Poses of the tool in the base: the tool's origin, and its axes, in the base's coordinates. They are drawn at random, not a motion.
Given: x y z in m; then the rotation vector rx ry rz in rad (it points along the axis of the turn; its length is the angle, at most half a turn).
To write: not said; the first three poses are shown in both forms.
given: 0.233, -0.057, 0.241, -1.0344, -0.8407, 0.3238
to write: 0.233, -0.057, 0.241, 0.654, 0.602, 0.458, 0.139, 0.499, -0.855
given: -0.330, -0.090, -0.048, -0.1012, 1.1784, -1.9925
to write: -0.330, -0.090, -0.048, -0.676, -0.669, -0.310, 0.594, -0.245, -0.766
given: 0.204, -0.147, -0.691, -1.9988, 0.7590, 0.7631
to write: 0.204, -0.147, -0.691, 0.631, -0.227, -0.742, -0.741, -0.460, -0.489
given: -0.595, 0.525, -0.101, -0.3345, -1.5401, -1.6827
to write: -0.595, 0.525, -0.101, -0.635, -0.380, 0.673, 0.703, 0.075, 0.707
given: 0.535, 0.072, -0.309, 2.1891, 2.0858, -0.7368
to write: 0.535, 0.072, -0.309, -0.010, 0.936, -0.353, 0.950, -0.101, -0.297
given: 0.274, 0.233, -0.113, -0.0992, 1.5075, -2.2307
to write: 0.274, 0.233, -0.113, -0.899, -0.397, -0.184, 0.319, -0.306, -0.897
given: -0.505, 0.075, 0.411, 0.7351, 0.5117, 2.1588
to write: -0.505, 0.075, 0.411, -0.526, 0.782, 0.334, -0.549, -0.612, 0.569
